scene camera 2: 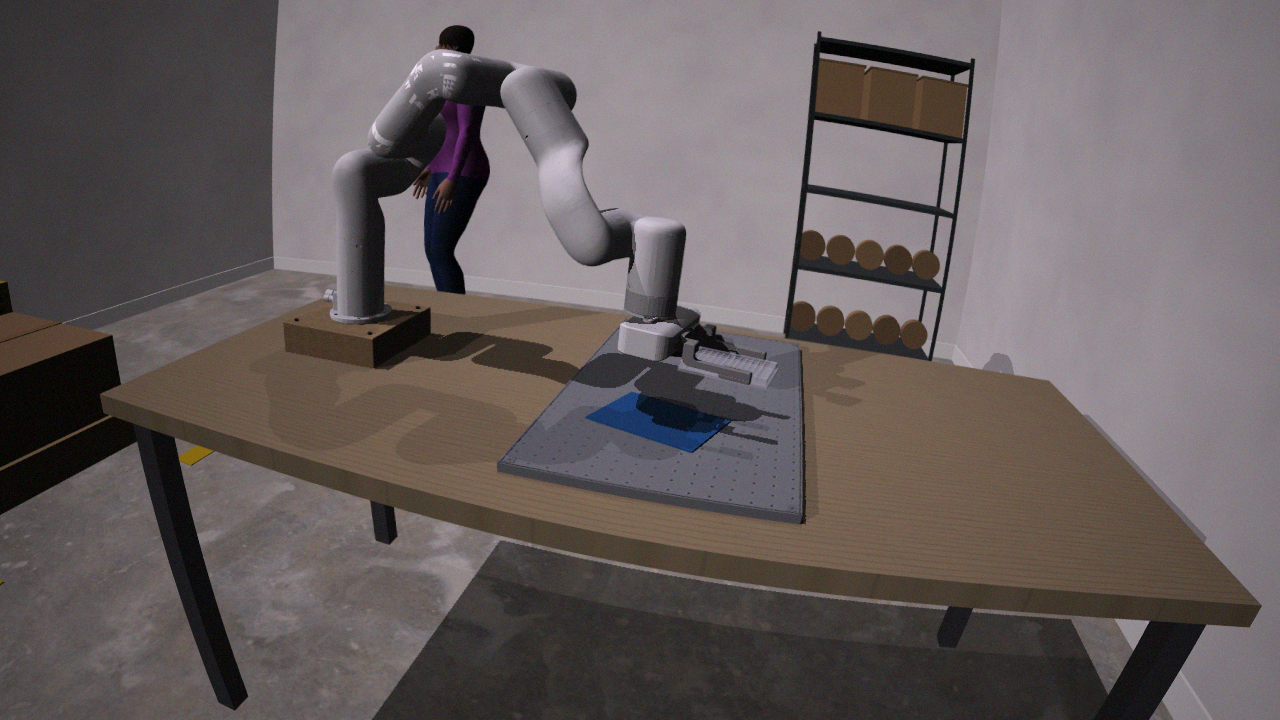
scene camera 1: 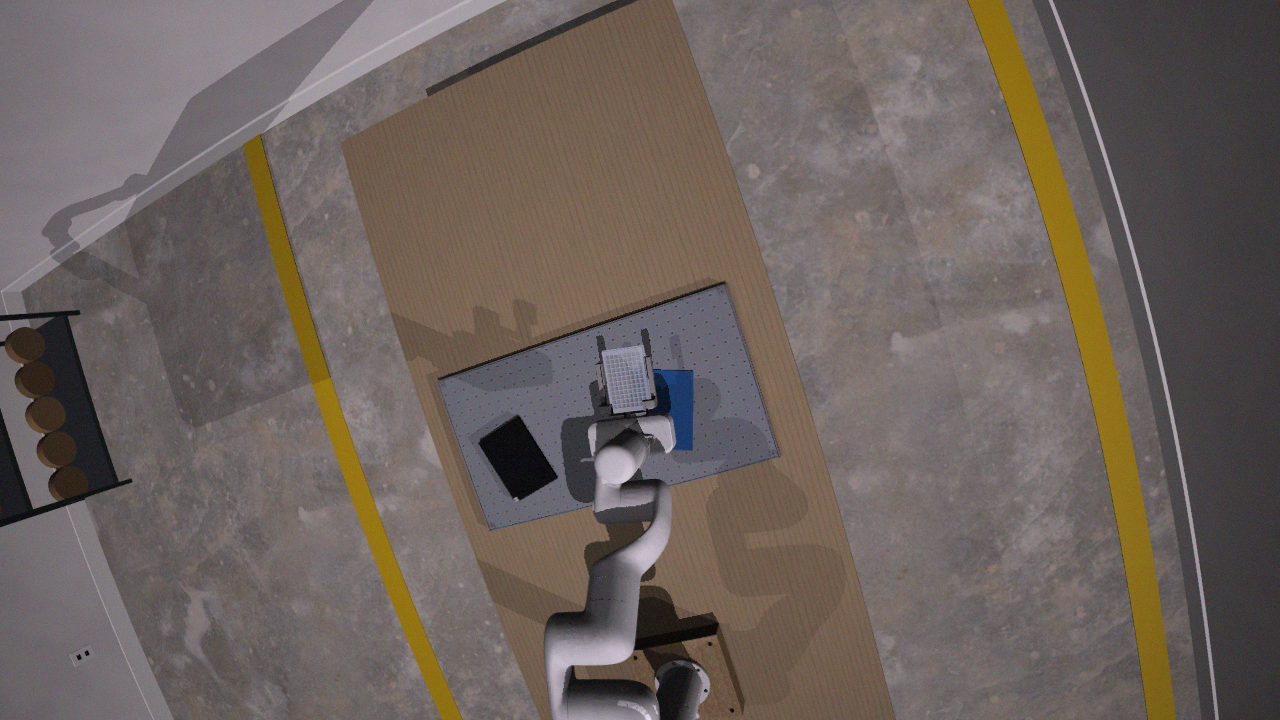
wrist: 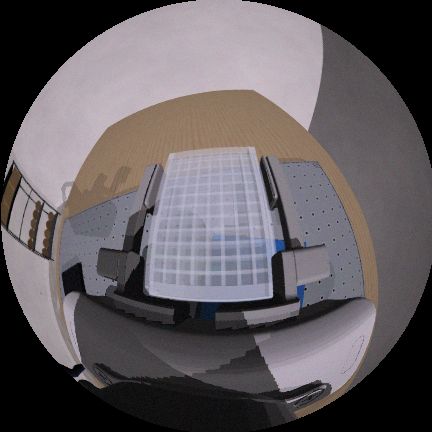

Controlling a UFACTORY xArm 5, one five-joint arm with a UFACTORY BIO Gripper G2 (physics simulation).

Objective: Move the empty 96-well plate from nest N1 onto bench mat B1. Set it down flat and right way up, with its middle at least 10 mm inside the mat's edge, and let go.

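Places are measured from the arm's base along level axes (x ahead, y left, z up), in metres.
Where they show: hand at its tool point: point(scene camera 2: 743, 365) point(scene camera 1: 624, 370) point(wrist: 209, 182); arm's base at its link origin: point(scene camera 2: 361, 314) point(scene camera 1: 682, 682).
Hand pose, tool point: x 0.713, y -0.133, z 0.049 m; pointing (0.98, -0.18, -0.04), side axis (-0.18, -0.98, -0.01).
Observation:
Each offset is from my tool point to the top centre of the thing. Level surfaces: height alone.
The clear 96-well plate {dx -0.019, dy +0.004, dz +0.002 m} point(scene camera 1: 625, 379) point(scene camera 2: 735, 363) point(wrist: 210, 225) is level, wells up, between the fingers of my gripper point(scene camera 1: 625, 371) point(scene camera 2: 729, 361) point(wrist: 212, 187), which is shut on it. Both hang above the grey board, with their shadow falling partly on the blue bench mat B1 {dz -0.091 m} point(scene camera 1: 682, 410) point(scene camera 2: 617, 417) point(wrist: 301, 295). In scene camera 1 the plate appears left of the mat's visible part and overlaps its left side; the gripper hides part of the mat. The black nest N1 {dx -0.118, dy +0.333, dz -0.078 m} point(scene camera 1: 517, 457) point(wrist: 73, 279) is at the board's left end, with no plate in it.
The perforated grey board {dz -0.093 m} point(scene camera 1: 733, 358) point(scene camera 2: 760, 483) point(wrist: 325, 210) lies on the wooden table {dz -0.106 m} point(scene camera 1: 554, 205) point(scene camera 2: 939, 465) point(wrist: 200, 115). The arm's wooden base block point(scene camera 1: 729, 667) point(scene camera 2: 326, 338) stands on the table. A shelf rack point(scene camera 2: 802, 192) and a person point(scene camera 2: 460, 152) stand behind the table.

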